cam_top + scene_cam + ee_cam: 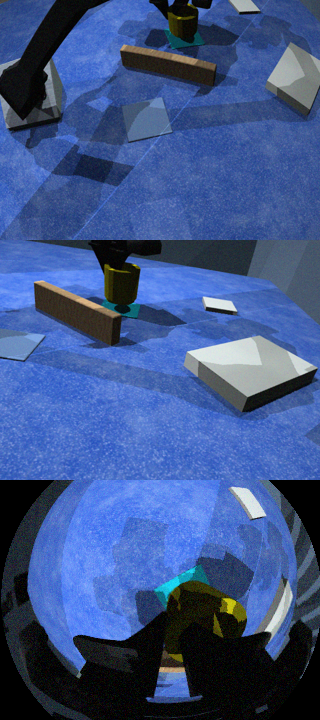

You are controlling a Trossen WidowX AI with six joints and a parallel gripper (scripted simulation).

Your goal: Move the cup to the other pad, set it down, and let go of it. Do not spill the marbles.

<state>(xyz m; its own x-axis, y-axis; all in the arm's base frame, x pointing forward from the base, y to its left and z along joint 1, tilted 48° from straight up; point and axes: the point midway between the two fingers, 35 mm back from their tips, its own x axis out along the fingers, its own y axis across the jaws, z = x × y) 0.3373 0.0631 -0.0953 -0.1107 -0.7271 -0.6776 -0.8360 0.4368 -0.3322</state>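
Now: the yellow cup 2 cm ahead of my gripper tip and 2 cm to the right of it. From my gripper tip the other things lie so: pale grey box (25 cm ahead, 21 cm to the right, 4 cm below); then cyan pad (3 cm ahead, 2 cm to the right, 6 cm below); then wooden block (5 cm behind, 12 cm to the right, 4 cm below).
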